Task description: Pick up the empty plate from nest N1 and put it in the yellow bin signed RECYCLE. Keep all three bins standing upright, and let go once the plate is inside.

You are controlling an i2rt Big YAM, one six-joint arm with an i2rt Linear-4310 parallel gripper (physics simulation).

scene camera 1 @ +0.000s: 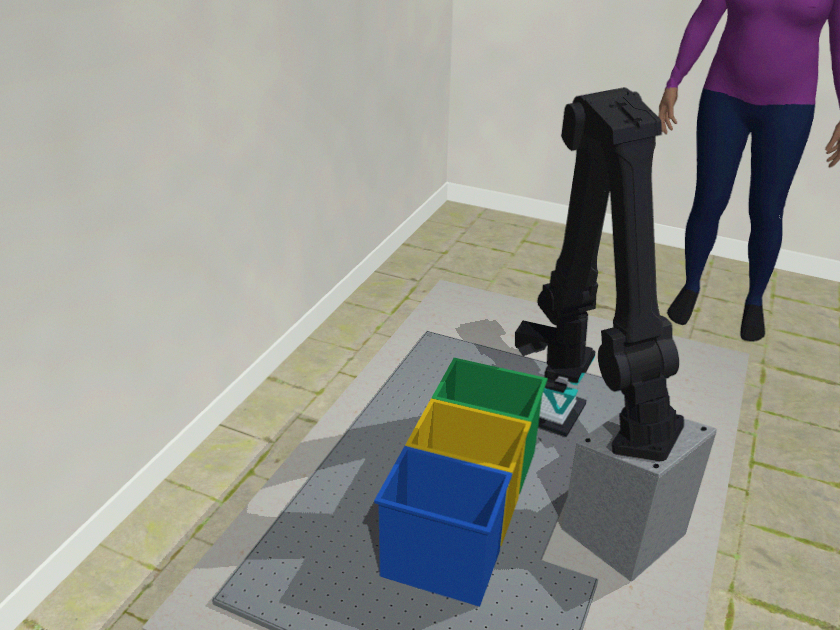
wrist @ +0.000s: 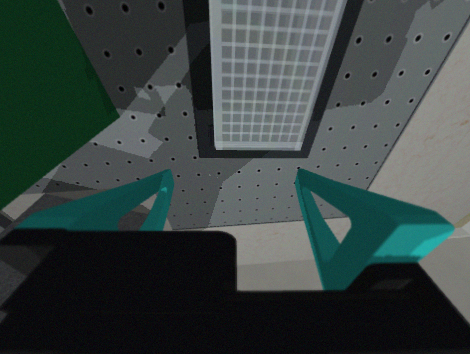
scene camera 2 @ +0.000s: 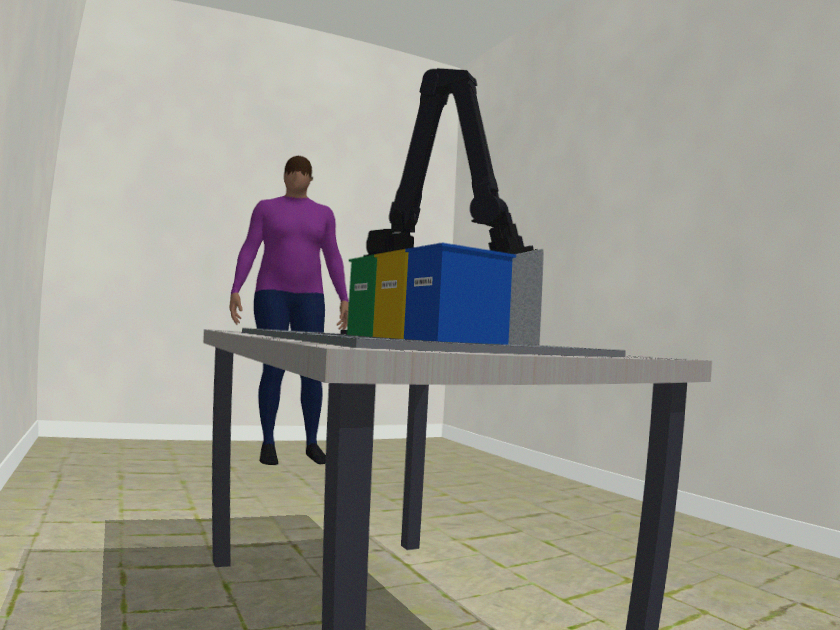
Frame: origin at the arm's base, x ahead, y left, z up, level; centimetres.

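Seen in the pictures: gripper, fingertip midpoint: (scene camera 1: 566, 398) (wrist: 234, 176); arm's base at its link origin: (scene camera 1: 648, 438).
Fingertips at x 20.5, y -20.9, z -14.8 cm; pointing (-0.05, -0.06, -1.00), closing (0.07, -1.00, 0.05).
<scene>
Offsets run from my fingertips to a thing's middle.
A clear white gridded plate @(dx +6.1, dy -2.4, dz -4.8 cm) (scene camera 1: 555, 415) (wrist: 270, 75) lies flat in a dark nest @(dx +6.1, dy -2.4, dz -6.0 cm) (scene camera 1: 561, 429) (wrist: 202, 120) beside the green bin; no nest label is readable. My gripper (scene camera 1: 568, 398) (wrist: 234, 176) is open and empty, pointing down above the nest area. In the wrist view its teal fingertips stand wide apart, below the plate's near end in the picture. The yellow bin @(dx +6.4, dy +31.1, dz +2.3 cm) (scene camera 1: 474, 434) (scene camera 2: 390, 305) stands upright between the other two; its sign is too small to read. The fingers are hidden behind the bins in scene camera 2.
The green bin @(dx +8.9, dy +18.2, dz +2.3 cm) (scene camera 1: 495, 386) (scene camera 2: 361, 311) (wrist: 45, 100) stands upright close to the nest. The blue bin @(dx +4.0, dy +44.0, dz +2.3 cm) (scene camera 1: 441, 549) (scene camera 2: 474, 298) stands upright on the yellow bin's other side. The grey arm pedestal (scene camera 1: 610, 501) (scene camera 2: 527, 298) is near them. A person (scene camera 1: 759, 61) (scene camera 2: 295, 244) stands behind the table.
</scene>
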